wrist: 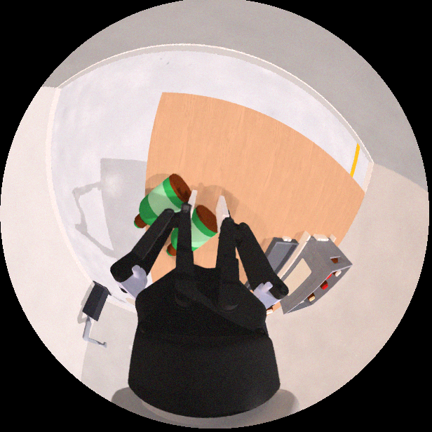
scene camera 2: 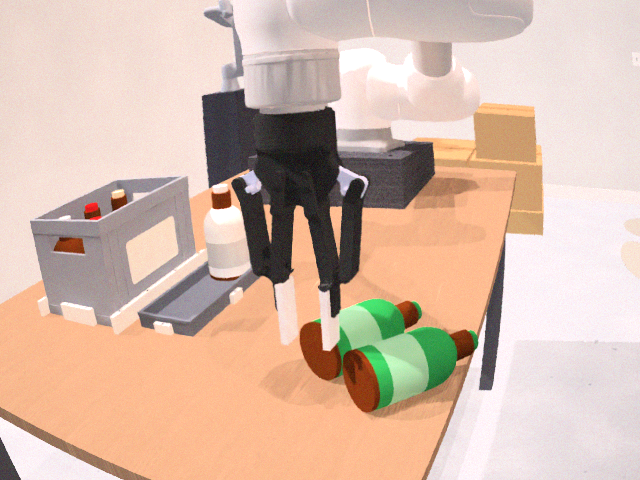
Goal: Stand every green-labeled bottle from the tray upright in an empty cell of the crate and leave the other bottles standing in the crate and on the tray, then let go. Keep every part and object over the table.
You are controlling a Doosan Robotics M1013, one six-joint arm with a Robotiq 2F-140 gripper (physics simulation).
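Frame: origin at the arm's base, x left, y back, z up, level; millimetres.
Seen in the pictures: gripper, fingertip midpoint: [scene camera 2: 310,342]; arm's base, origin of the base link: [scene camera 2: 362,147].
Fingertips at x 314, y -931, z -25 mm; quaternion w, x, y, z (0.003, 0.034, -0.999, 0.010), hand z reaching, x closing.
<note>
Offsets run from my fingertips to a thing's top centre. "spot": to the spot under its first point. Level surfaces: height alone.
Two green-labeled bottles lie on their sides on the table, side by side, necks toward its right edge in the scene view: the nearer bottle {dx +97, dy +66, dz -10 mm} [scene camera 2: 408,366] [wrist: 162,199] and the farther bottle {dx +14, dy +124, dz -10 mm} [scene camera 2: 373,324] [wrist: 202,234]. My gripper [scene camera 2: 308,330] [wrist: 206,199] points down by their bases, its fingers partly open with nothing between them. One fingertip overlaps the farther bottle in the scene view; contact is unclear. A white bottle {dx -317, dy +313, dz +76 mm} [scene camera 2: 225,232] stands on the tray {spot: dx -245, dy +151, dz -73 mm} [scene camera 2: 211,313] [wrist: 281,254]. The grey crate {dx -416, dy +192, dz +92 mm} [scene camera 2: 72,273] [wrist: 320,250] holds several upright bottles, including a red-capped bottle {dx -522, dy +172, dz +79 mm} [scene camera 2: 92,210] [wrist: 325,285]; its cells are mostly hidden.
White guide strips {spot: dx -370, dy +163, dz -58 mm} [scene camera 2: 155,289] stand along the crate and tray. The wooden table {dz -84 mm} [scene camera 2: 180,397] [wrist: 250,150] ends close to the bottle necks. A dark robot base block [scene camera 2: 385,178] stands at the back of the table.
</note>
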